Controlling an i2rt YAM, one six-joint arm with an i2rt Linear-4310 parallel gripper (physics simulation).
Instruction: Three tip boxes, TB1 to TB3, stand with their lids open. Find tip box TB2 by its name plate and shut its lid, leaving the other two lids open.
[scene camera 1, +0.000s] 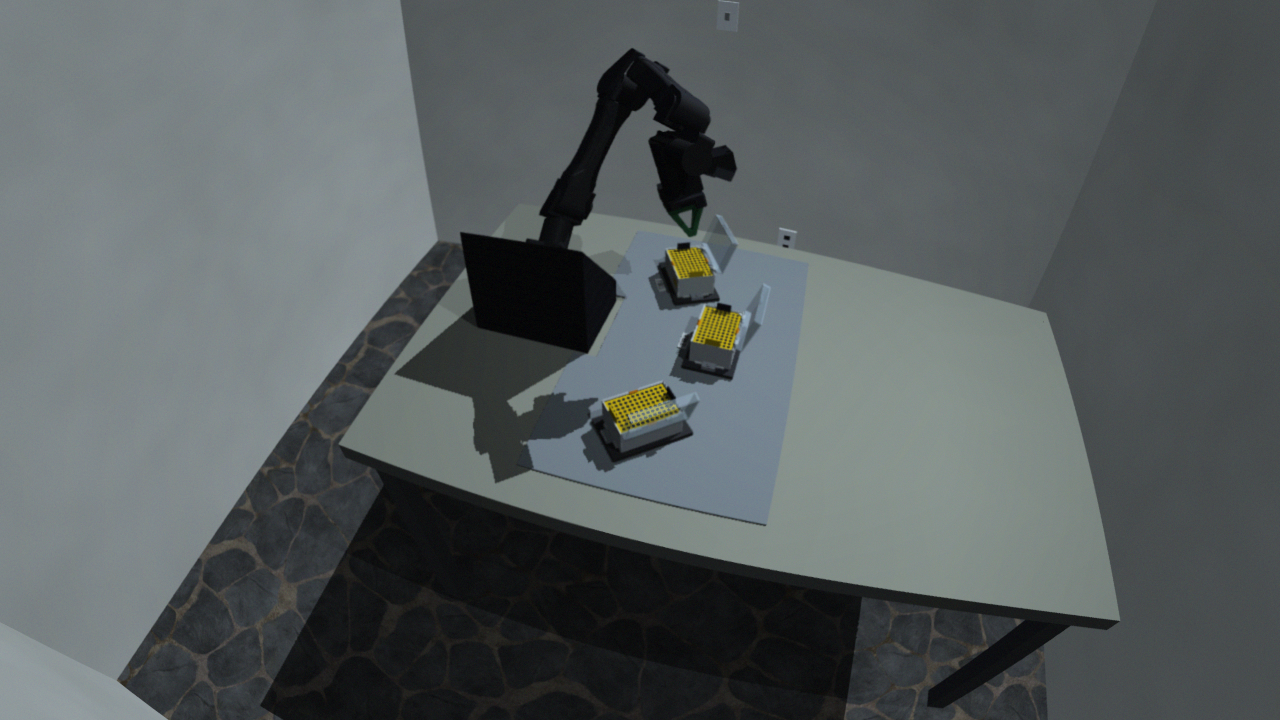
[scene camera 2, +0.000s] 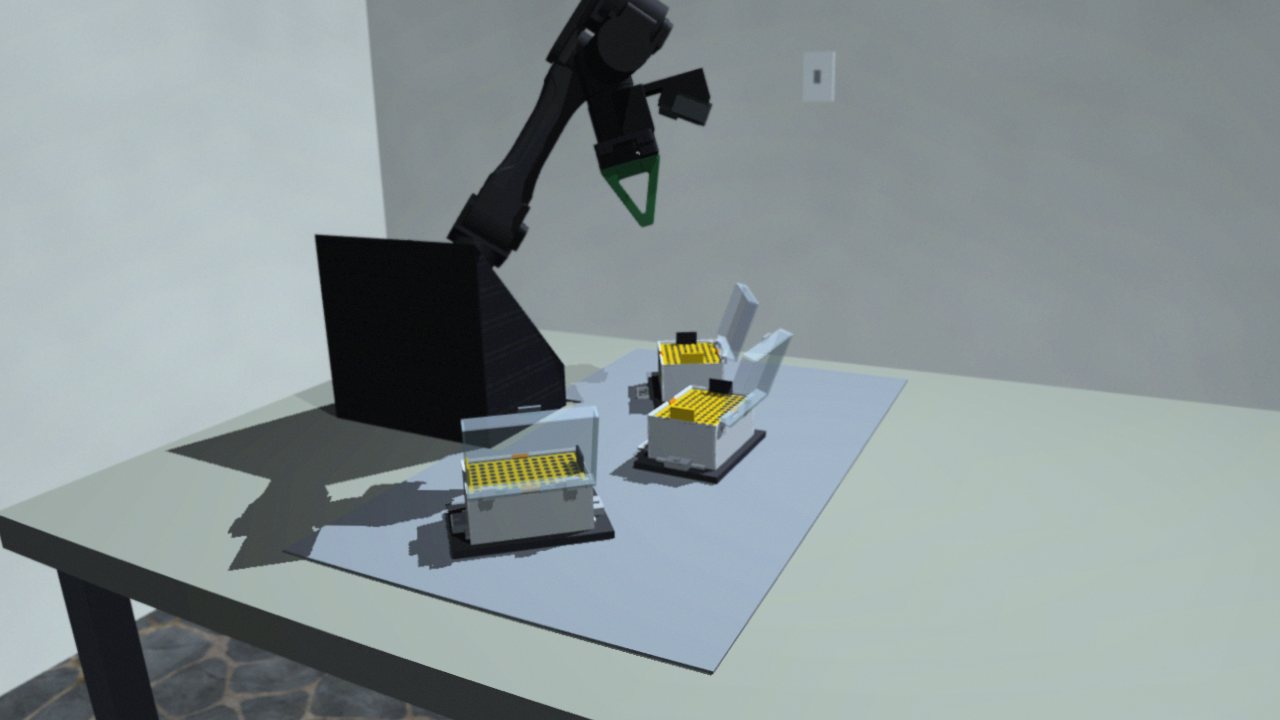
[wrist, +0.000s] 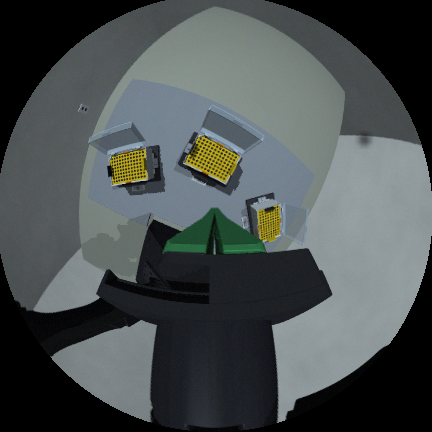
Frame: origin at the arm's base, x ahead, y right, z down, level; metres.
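Where they show: gripper, fingertip midpoint: (scene camera 1: 692, 235) (scene camera 2: 647, 225) (wrist: 214, 212); arm's base, link origin: (scene camera 1: 549, 256) (scene camera 2: 451, 295).
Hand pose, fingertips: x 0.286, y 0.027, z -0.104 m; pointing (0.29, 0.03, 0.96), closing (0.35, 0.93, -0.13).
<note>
Each offset is from my fingertips to the top centre of the thing. "pt": to the spot under its first point. Level surfaces: height alone.
Three white tip boxes with yellow racks stand on black bases, their clear lids open. The back box @(dx -0.018, dy -0.209, dz +0.195 m) (scene camera 1: 689, 262) (scene camera 2: 690, 377) (wrist: 128, 166) has its raised lid @(pt dx +0.040, dy -0.260, dz +0.167 m) (scene camera 2: 738, 317) (wrist: 120, 137). The middle box @(dx +0.065, dy +0.001, dz +0.195 m) (scene camera 1: 716, 334) (scene camera 2: 682, 439) (wrist: 212, 157) has its lid @(dx +0.131, dy +0.009, dz +0.116 m) (scene camera 1: 759, 313) (scene camera 2: 766, 362) (wrist: 232, 129) tilted back. The front box (scene camera 1: 642, 416) (scene camera 2: 529, 514) (wrist: 269, 223) has its lid @(pt dx +0.001, dy +0.311, dz +0.136 m) (scene camera 2: 528, 431) (wrist: 296, 223) upright. Small plates show beside the boxes, too small to read, so I cannot tell which is TB2. My green gripper (scene camera 1: 691, 233) (scene camera 2: 646, 222) (wrist: 214, 212) is shut and empty, well above the boxes.
The boxes stand on a blue-grey mat @(dz +0.269 m) (scene camera 1: 716, 479) (scene camera 2: 626, 595) (wrist: 165, 105) on the pale table @(dz +0.272 m) (scene camera 1: 930, 429) (scene camera 2: 1056, 537) (wrist: 240, 60). A large black block (scene camera 1: 528, 291) (scene camera 2: 402, 340) stands left of the mat, by the arm's base. Walls rise behind and at the sides.
</note>
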